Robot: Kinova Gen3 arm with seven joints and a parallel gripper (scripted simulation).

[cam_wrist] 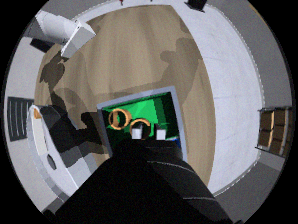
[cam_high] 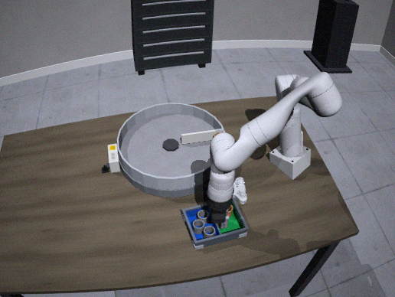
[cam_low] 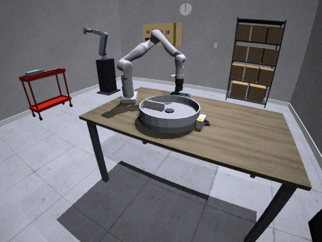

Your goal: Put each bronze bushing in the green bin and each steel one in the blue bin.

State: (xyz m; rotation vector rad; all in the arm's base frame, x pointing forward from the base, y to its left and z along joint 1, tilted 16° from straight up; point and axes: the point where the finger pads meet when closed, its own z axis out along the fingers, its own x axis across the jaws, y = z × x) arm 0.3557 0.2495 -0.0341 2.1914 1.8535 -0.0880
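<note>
My hand is 3 cm short of the two-part bin, 2 cm above it and 1 cm to the left of it. The rest, counted from my hand: grey turntable (38 cm to the right, 11 cm ahead, 1 cm above).
</note>
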